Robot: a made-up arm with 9 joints. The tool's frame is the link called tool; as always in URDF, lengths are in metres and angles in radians. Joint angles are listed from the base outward. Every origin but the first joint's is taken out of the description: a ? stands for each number. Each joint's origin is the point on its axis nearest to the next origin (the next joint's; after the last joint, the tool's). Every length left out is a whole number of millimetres.
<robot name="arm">
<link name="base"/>
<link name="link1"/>
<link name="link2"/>
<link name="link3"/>
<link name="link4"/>
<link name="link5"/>
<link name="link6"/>
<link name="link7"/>
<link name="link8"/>
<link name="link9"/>
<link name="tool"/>
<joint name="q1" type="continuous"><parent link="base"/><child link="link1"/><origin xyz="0.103 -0.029 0.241" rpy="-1.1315 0.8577 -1.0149"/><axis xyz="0 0 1"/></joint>
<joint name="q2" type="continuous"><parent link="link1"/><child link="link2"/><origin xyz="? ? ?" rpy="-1.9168 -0.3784 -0.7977"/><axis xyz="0 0 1"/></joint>
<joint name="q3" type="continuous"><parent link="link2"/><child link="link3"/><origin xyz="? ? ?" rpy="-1.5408 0.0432 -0.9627"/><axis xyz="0 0 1"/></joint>
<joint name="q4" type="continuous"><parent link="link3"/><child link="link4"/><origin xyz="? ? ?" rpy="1.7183 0.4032 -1.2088"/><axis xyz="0 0 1"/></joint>
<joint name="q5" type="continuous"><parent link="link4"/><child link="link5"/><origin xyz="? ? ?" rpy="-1.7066 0.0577 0.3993"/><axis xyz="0 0 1"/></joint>
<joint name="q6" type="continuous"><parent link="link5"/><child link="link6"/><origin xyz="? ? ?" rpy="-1.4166 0.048 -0.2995"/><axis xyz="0 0 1"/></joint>
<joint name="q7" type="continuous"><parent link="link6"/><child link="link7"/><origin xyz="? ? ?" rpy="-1.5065 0.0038 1.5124"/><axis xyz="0 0 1"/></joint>
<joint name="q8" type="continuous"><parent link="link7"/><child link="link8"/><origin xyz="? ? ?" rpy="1.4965 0.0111 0.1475"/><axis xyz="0 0 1"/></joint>
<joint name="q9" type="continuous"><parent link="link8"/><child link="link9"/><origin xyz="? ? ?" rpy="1.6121 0.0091 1.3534"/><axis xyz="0 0 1"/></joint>
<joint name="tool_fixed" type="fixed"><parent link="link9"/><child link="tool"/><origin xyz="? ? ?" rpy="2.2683 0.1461 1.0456"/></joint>
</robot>
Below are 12 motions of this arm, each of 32 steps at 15 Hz.
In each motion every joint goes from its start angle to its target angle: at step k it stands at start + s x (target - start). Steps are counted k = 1, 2, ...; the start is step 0. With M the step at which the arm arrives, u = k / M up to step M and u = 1 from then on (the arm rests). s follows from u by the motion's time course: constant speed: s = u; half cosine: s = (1 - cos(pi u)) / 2; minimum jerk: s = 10 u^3 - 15 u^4 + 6 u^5.
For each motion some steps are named. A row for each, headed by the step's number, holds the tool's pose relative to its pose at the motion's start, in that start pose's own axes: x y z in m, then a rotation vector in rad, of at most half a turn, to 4 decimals.
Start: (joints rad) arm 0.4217 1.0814 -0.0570 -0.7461 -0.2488 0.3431 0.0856 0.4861 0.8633
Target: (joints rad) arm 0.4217 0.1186 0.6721 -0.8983 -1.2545 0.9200 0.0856 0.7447 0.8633
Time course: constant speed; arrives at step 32
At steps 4, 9, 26, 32:
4: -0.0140 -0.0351 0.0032 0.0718 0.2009 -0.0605
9: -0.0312 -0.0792 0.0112 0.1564 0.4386 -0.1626
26: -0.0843 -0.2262 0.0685 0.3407 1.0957 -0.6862
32: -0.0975 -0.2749 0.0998 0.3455 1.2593 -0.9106

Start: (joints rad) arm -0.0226 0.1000 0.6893 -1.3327 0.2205 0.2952 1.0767 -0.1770 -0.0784
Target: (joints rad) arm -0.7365 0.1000 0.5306 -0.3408 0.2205 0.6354 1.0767 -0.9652 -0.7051
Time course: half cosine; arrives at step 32
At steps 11, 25, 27, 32:
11: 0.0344 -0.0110 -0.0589 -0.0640 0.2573 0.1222
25: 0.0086 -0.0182 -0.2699 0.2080 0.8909 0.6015
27: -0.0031 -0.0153 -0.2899 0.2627 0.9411 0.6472
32: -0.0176 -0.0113 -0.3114 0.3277 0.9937 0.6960

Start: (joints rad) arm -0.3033 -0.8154 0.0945 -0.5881 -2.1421 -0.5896 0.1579 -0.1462 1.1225
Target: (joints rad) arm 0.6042 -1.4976 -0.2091 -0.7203 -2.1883 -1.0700 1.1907 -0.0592 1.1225
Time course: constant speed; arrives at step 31
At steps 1, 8, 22, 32:
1: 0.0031 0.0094 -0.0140 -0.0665 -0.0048 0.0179
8: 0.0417 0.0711 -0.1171 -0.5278 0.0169 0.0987
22: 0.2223 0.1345 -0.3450 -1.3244 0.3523 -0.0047
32: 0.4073 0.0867 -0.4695 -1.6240 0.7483 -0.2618

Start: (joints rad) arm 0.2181 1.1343 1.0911 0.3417 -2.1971 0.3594 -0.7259 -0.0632 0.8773
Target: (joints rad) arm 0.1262 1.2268 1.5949 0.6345 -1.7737 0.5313 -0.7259 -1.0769 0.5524
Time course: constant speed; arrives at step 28
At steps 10, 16, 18, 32:
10: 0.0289 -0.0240 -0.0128 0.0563 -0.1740 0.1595
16: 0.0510 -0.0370 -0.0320 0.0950 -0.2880 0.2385
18: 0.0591 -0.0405 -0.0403 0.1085 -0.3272 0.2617
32: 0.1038 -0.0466 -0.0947 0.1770 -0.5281 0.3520

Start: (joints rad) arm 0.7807 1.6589 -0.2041 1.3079 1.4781 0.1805 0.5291 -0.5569 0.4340
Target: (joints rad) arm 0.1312 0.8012 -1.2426 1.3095 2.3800 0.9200 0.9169 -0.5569 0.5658
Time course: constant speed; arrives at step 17
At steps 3, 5, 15, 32:
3: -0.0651 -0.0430 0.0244 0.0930 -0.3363 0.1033
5: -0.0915 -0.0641 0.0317 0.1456 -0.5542 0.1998
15: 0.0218 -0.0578 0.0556 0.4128 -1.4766 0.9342
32: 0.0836 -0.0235 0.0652 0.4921 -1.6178 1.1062

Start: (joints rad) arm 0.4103 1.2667 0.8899 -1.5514 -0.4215 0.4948 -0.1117 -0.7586 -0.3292
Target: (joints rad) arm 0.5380 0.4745 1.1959 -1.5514 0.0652 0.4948 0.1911 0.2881 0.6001
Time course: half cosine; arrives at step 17
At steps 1, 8, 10, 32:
1: -0.0008 0.0004 0.0001 0.0125 -0.0030 -0.0081
8: -0.0343 0.0235 0.0143 0.7736 -0.0531 -0.3197
10: -0.0438 0.0311 0.0246 1.1257 -0.0253 -0.3506
32: -0.0615 0.0376 0.0502 1.8116 0.0633 -0.1581

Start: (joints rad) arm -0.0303 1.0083 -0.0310 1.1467 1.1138 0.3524 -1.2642 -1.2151 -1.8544
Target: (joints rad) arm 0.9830 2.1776 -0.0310 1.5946 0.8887 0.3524 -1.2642 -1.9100 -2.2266
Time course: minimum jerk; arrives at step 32
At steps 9, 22, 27, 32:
9: 0.0121 -0.0046 -0.1416 0.2875 0.0770 0.1218
22: 0.1407 0.4495 -0.5962 1.7326 0.0989 0.9511
27: 0.1741 0.6125 -0.5805 2.0112 0.0685 1.2082
32: 0.1796 0.6447 -0.5713 2.0624 0.0633 1.2635

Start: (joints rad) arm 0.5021 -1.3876 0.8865 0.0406 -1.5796 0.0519 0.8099 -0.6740 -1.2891
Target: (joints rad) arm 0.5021 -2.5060 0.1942 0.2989 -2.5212 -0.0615 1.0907 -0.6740 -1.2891
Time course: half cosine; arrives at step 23
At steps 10, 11, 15, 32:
10: -0.0751 0.0535 0.0228 0.5666 -0.0074 -0.5702
11: -0.0867 0.0703 0.0329 0.6520 0.0144 -0.6702
15: -0.1177 0.1402 0.1063 0.9296 0.1679 -1.0645
32: -0.1126 0.1863 0.2352 1.0802 0.4377 -1.4552

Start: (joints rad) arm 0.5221 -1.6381 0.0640 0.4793 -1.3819 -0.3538 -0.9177 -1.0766 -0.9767
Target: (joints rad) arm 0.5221 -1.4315 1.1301 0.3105 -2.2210 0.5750 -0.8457 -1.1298 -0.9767
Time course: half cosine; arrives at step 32
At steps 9, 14, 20, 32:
9: -0.0224 -0.0052 -0.0557 0.2078 -0.1027 -0.1603
14: -0.0352 0.0063 -0.1383 0.4441 -0.2363 -0.3391
20: -0.0167 0.0448 -0.2601 0.7308 -0.4230 -0.5505
32: 0.0537 0.0966 -0.3891 1.0049 -0.6282 -0.7481

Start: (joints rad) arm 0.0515 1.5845 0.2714 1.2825 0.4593 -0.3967 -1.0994 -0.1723 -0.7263
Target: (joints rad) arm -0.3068 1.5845 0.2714 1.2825 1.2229 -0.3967 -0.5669 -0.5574 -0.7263
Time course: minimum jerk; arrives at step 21
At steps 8, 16, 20, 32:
8: -0.0017 -0.0398 0.0214 -0.0466 -0.0755 0.0118
16: -0.0355 -0.0974 0.0858 -0.2433 -0.2638 0.1504
20: -0.0426 -0.1018 0.0963 -0.2836 -0.2898 0.1825
32: -0.0427 -0.1018 0.0964 -0.2841 -0.2901 0.1829

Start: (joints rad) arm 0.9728 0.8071 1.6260 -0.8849 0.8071 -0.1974 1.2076 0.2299 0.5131
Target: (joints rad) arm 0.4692 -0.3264 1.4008 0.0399 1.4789 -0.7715 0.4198 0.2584 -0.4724
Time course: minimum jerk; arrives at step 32
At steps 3, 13, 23, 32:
3: 0.0002 0.0030 0.0018 -0.0055 -0.0091 -0.0017
13: 0.0030 0.1173 0.0785 -0.2682 -0.4200 -0.0399
23: -0.0198 0.1822 0.1997 -0.7633 -1.0048 0.0614
32: -0.0319 0.1707 0.2288 -0.9029 -1.1282 0.1217

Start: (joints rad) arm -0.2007 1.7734 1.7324 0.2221 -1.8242 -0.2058 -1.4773 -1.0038 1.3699
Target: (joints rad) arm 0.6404 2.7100 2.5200 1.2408 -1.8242 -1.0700 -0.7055 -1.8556 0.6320
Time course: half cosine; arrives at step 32
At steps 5, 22, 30, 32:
5: -0.0289 0.0216 -0.0021 -0.0236 -0.0613 -0.0586
22: -0.1490 0.4749 0.0273 -0.6787 -0.5924 -0.5595
30: -0.0959 0.6064 0.0837 -0.9195 -0.6490 -0.5695
32: -0.0929 0.6116 0.0870 -0.9300 -0.6511 -0.5683

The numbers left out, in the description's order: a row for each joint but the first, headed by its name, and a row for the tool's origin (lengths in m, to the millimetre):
q2: -0.009 0.042 0
q3: -0.191 -0.255 0
q4: -0.159 0.258 0
q5: -0.146 -0.021 0
q6: 0.088 0.173 0
q7: -0.253 0.1 0
q8: -0.081 0.133 0
q9: -0.038 -0.045 0
tool: -0.004 -0.02 0

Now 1 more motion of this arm.
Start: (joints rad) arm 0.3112 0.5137 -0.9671 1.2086 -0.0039 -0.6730 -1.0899 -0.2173 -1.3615
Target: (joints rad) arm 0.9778 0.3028 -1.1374 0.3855 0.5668 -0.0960 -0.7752 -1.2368 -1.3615
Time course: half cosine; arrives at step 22
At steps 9, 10, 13, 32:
9: -0.1274 -0.1689 0.0974 0.1329 -0.2592 -0.2567
10: -0.1670 -0.1954 0.1066 0.1693 -0.3197 -0.2969
13: -0.3039 -0.2559 0.1034 0.2883 -0.5216 -0.3968
32: -0.5288 -0.2761 -0.0136 0.4793 -0.9059 -0.4991

